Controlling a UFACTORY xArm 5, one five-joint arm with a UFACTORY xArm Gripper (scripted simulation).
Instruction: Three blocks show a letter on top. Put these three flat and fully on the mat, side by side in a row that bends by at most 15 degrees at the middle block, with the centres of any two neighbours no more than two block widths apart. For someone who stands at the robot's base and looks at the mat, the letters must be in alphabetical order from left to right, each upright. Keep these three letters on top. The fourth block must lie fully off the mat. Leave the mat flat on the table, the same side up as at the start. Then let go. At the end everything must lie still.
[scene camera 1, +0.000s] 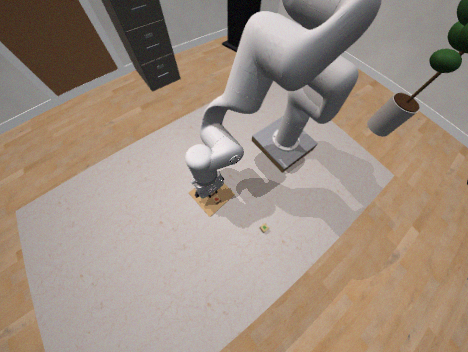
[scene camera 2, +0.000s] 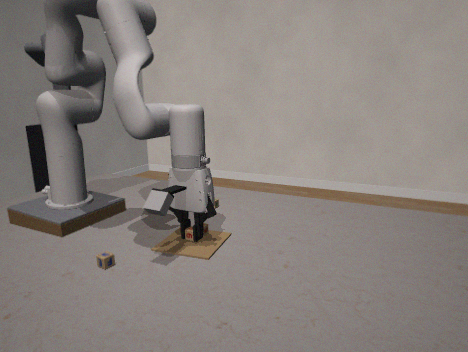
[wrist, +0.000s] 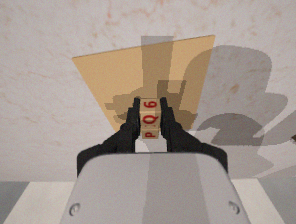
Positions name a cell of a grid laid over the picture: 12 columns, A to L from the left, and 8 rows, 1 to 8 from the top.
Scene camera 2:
my gripper: E6
tan mat: E6
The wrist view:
my gripper: G4
tan mat: H3
